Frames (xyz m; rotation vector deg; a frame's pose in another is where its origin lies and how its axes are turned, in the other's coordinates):
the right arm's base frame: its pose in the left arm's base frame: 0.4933 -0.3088 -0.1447 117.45 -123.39 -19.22
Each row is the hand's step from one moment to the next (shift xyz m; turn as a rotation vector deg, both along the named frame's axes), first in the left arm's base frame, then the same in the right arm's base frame.
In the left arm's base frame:
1: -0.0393 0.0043 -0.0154 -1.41 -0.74 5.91
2: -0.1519 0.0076 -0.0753 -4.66 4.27 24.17
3: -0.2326 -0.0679 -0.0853 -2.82 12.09 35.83
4: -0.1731 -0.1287 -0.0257 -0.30 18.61 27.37
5: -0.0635 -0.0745 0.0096 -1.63 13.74 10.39
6: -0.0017 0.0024 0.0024 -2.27 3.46 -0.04
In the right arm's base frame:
1: -0.0014 0.0340 0.0253 0.55 2.88 -5.37
2: 0.0043 0.1270 0.1125 -5.10 11.02 -21.84
3: 0.0845 0.1990 0.1387 -13.53 12.63 -33.09
4: 0.1391 0.1548 0.0623 -19.79 8.25 -25.22
5: 0.0774 0.0606 0.0029 -14.09 4.87 -8.79
6: -0.0024 0.0024 -0.0017 -3.32 2.32 0.83

